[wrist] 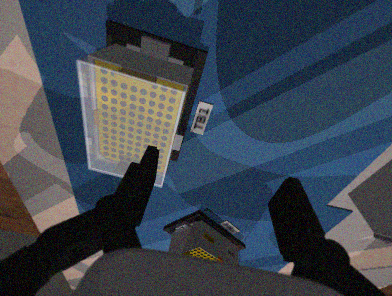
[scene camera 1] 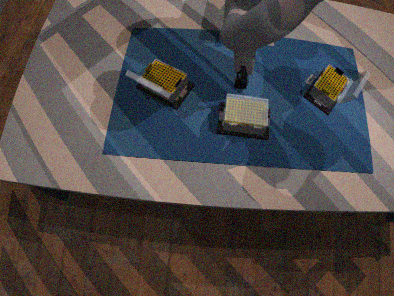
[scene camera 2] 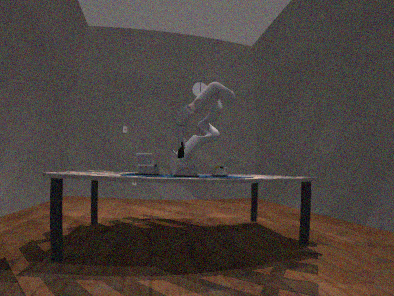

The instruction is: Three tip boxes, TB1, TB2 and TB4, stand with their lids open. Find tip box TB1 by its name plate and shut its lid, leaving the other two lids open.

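Tip box TB1 (scene camera 1: 245, 132) (scene camera 2: 185, 169) (wrist: 142, 59) is the middle box on the mat; its name plate (wrist: 201, 118) shows beside it in the wrist view. Its clear lid (scene camera 1: 246, 107) (wrist: 135, 115) lies over the yellow tip rack; whether it is fully seated is hard to tell. My gripper (scene camera 1: 241, 84) (scene camera 2: 181, 150) (wrist: 218, 177) is open and empty, above the mat just behind TB1. The left box (scene camera 1: 162, 77) (scene camera 2: 148, 170) has its lid (scene camera 1: 155, 86) (scene camera 2: 145, 159) standing open. The right box (scene camera 1: 327, 95) (scene camera 2: 219, 171) (wrist: 205, 235) has its lid (scene camera 1: 361, 84) open. Their plates are unreadable.
The boxes stand on a blue mat (scene camera 1: 165, 142) on a striped table (scene camera 1: 125, 175) (scene camera 2: 280, 177). The arm (scene camera 1: 260, 25) (scene camera 2: 200, 137) reaches in from behind the boxes. In scene camera 1, the table's front edge runs below the mat.
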